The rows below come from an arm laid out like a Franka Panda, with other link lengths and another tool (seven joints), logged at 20 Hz.
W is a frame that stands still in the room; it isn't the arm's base.
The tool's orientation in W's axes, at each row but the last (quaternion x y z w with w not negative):
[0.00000 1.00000 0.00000 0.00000]
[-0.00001 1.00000 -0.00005 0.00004]
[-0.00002 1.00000 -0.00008 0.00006]
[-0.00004 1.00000 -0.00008 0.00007]
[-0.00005 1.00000 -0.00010 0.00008]
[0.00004 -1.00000 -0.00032 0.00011]
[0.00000 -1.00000 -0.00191 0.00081]
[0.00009 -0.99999 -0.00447 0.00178]
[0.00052 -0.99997 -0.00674 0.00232]
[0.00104 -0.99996 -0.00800 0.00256]
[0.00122 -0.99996 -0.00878 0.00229]
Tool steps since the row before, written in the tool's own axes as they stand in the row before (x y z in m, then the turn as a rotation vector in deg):
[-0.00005 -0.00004 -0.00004 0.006 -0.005 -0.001]
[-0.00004 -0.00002 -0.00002 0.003 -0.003 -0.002]
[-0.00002 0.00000 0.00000 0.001 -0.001 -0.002]
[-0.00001 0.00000 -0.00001 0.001 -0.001 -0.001]
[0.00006 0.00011 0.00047 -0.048 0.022 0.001]
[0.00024 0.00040 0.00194 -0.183 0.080 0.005]
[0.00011 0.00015 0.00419 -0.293 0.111 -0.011]
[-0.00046 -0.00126 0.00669 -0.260 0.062 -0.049]
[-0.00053 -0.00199 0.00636 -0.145 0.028 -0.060]
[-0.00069 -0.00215 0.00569 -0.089 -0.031 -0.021]
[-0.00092 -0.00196 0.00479 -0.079 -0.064 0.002]
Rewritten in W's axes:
[0.00005 -0.00004 0.00004 -0.006 -0.005 0.001]
[0.00004 -0.00002 0.00002 -0.003 -0.003 0.002]
[0.00002 0.00000 0.00000 -0.001 -0.001 0.002]
[0.00001 0.00000 0.00001 -0.001 -0.001 0.001]
[-0.00006 0.00011 -0.00047 0.048 0.022 -0.001]
[-0.00024 0.00040 -0.00194 0.183 0.080 -0.005]
[-0.00012 0.00017 -0.00419 0.293 0.111 0.011]
[0.00044 -0.00120 -0.00670 0.260 0.062 0.049]
[0.00050 -0.00190 -0.00639 0.145 0.027 0.060]
[0.00067 -0.00206 -0.00573 0.089 -0.031 0.020]
[0.00090 -0.00187 -0.00483 0.079 -0.064 -0.003]

